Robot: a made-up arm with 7 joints. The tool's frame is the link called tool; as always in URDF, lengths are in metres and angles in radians. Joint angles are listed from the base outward. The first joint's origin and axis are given. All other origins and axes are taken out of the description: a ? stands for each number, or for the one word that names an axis. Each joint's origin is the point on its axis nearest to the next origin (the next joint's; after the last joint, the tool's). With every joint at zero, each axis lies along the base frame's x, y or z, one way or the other. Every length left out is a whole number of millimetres.
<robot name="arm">
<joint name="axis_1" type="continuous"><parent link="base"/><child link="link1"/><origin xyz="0.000 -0.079 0.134"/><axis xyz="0 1 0"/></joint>
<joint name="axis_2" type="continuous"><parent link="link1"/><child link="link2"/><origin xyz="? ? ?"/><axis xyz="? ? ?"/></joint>
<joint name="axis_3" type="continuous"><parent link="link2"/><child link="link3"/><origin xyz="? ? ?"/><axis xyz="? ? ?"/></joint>
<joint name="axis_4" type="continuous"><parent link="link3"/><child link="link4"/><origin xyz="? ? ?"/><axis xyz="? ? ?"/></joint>
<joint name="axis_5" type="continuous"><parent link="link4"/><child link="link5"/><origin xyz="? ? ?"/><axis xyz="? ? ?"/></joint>
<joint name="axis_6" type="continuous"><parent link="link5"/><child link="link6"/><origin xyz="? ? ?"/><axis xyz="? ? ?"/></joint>
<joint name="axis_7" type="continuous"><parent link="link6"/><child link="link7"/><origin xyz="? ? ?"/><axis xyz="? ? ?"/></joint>
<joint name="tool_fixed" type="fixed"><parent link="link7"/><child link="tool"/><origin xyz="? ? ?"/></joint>
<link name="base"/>
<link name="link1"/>
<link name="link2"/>
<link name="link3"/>
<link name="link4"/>
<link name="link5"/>
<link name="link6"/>
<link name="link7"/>
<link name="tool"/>
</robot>
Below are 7 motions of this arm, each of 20 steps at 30 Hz.
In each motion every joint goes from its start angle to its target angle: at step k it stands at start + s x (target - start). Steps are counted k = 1, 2, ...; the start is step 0. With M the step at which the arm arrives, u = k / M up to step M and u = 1 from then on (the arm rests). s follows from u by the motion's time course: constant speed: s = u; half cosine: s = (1 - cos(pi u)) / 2; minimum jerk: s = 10 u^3 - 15 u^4 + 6 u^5.
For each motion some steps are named. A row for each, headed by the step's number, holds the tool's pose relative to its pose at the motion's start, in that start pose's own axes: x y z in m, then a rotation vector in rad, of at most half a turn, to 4 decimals.
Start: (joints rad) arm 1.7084 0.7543 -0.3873 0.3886 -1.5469 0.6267 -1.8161
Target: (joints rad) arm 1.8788 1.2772 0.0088 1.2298 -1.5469 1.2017 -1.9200
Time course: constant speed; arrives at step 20
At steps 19, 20:
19: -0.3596 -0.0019 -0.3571 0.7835 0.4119 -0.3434
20: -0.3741 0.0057 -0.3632 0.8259 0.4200 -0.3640

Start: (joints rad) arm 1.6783 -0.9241 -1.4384 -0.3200 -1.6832 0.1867 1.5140
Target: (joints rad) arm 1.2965 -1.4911 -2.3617 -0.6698 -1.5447 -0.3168 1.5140
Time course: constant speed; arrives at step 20
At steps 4, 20:
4: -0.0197 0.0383 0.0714 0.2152 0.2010 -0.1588
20: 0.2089 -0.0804 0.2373 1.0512 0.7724 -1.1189

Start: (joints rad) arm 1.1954 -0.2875 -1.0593 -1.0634 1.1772 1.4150 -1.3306
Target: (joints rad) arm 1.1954 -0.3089 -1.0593 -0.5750 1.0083 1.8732 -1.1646
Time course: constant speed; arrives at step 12
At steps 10, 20:
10: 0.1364 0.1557 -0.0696 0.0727 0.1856 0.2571
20: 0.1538 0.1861 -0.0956 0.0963 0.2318 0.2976

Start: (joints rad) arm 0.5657 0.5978 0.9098 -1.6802 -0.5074 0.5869 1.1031
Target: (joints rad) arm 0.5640 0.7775 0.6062 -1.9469 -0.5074 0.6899 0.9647
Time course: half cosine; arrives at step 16
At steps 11, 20:
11: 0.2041 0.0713 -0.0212 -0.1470 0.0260 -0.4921
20: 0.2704 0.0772 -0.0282 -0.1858 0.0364 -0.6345

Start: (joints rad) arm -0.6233 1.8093 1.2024 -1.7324 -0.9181 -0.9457 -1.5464
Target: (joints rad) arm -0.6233 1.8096 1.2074 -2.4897 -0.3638 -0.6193 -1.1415
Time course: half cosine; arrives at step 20
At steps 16, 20:
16: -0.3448 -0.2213 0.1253 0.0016 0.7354 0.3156
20: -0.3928 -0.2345 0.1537 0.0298 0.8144 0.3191

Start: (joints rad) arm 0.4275 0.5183 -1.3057 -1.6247 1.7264 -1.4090 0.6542
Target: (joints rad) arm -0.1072 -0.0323 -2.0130 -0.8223 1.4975 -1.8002 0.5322
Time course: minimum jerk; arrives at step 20
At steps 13, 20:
13: -0.0292 0.0069 0.6137 -0.0919 0.7024 0.0472
20: -0.0288 0.0812 0.8139 -0.2248 0.8657 -0.0786

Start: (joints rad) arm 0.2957 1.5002 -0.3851 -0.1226 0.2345 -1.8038 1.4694
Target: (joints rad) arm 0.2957 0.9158 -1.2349 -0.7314 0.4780 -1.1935 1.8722
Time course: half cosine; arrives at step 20
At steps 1, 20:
1: 0.0022 0.0004 -0.0008 -0.0057 -0.0013 -0.0010
20: 0.2467 -0.2918 0.0605 -1.3070 0.2771 -0.0024

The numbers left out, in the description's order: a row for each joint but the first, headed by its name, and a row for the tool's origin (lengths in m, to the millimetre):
axis_2: xyz 0.238 0.000 0.107, axis 0 0 -1
axis_3: xyz 0.471 -0.133 0.000, axis 1 0 0
axis_4: xyz 0.000 -0.067 -0.110, axis 0 0 1
axis_5: xyz -0.418 -0.116 0.000, axis 1 0 0
axis_6: xyz 0.000 -0.154 -0.092, axis 0 -1 0
axis_7: xyz -0.332 0.000 -0.168, axis 0 0 1
tool: xyz -0.001 -0.094 0.000

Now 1 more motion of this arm.
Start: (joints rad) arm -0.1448 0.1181 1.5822 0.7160 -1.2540 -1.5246 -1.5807
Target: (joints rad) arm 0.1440 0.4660 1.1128 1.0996 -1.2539 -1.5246 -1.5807
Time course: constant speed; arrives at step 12
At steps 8, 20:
8: 0.1400 -0.0307 -0.1000 -0.0089 -0.1518 -0.3802
20: 0.2164 -0.0969 -0.1329 -0.0585 -0.2759 -0.5400

